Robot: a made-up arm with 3 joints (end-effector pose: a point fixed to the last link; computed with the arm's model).
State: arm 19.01 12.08 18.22
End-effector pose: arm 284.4 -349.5 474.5 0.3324 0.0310 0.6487 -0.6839
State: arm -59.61 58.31 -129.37
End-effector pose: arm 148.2 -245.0 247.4 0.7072 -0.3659 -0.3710 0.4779
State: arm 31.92 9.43 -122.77
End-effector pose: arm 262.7 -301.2 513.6 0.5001 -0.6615 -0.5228 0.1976
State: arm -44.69 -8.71 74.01
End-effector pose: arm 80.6 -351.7 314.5 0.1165 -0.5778 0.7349 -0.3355
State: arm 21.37 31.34 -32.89
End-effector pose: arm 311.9 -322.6 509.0 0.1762 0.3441 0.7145 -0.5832
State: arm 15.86 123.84 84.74
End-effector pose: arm 272.2 -156.0 730.1 0.8795 -0.0352 -0.3969 -0.2604
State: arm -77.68 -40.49 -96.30
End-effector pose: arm -14.8 -304.0 464.3 0.6482 0.0097 0.3523 0.6750
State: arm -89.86 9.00 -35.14
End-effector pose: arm -66.0 -341.2 344.3 0.5938 0.3293 -0.3756 0.6307
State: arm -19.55 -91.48 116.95
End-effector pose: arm 24.1 -278.8 524.8 0.1198 0.4962 -0.8546 0.0948
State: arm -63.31 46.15 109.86
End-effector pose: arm 143.8 -268.6 219.9 0.6314 -0.5665 0.5249 -0.0697
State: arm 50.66 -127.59 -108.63
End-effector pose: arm -21.1 -182.3 595.7 0.9005 -0.2703 0.2363 0.2453
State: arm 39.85 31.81 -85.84
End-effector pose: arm 292.6 -299.3 585.2 0.0681 -0.6081 -0.7303 0.3038
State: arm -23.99 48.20 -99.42
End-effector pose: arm 261.3 -272.8 338.6 0.4344 -0.4137 -0.6325 0.4900
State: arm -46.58 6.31 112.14
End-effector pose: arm 115.7 -322.9 280.2 0.4457 -0.6333 0.6228 -0.1119
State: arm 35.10 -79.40 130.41
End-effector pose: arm 62.2 -291.4 482.4 0.4476 -0.4536 0.7149 -0.2878
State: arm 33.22 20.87 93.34
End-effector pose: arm 321.3 -315.6 573.6 0.7546 -0.2975 0.1875 -0.5540
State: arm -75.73 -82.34 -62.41
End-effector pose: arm 68.0 -262.7 548.6 0.6714 0.2307 0.4558 0.5369
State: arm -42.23 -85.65 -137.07
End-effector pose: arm 44.8 -247.5 526.4 0.4734 -0.2606 0.7097 0.4521
